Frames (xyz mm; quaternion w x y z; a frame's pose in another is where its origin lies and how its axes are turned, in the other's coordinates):
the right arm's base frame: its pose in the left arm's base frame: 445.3 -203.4 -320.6 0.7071 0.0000 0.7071 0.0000
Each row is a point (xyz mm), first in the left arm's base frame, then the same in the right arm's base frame.
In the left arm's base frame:
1: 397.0 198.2 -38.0
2: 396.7 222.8 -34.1
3: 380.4 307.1 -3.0
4: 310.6 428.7 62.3
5: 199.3 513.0 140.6
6: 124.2 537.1 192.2
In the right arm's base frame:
1: -282.6 401.6 -48.3
2: -286.5 426.2 -48.6
3: -317.6 510.5 -64.9
4: -382.9 632.1 -134.7
5: -461.2 716.4 -246.0
6: -512.8 740.5 -321.1

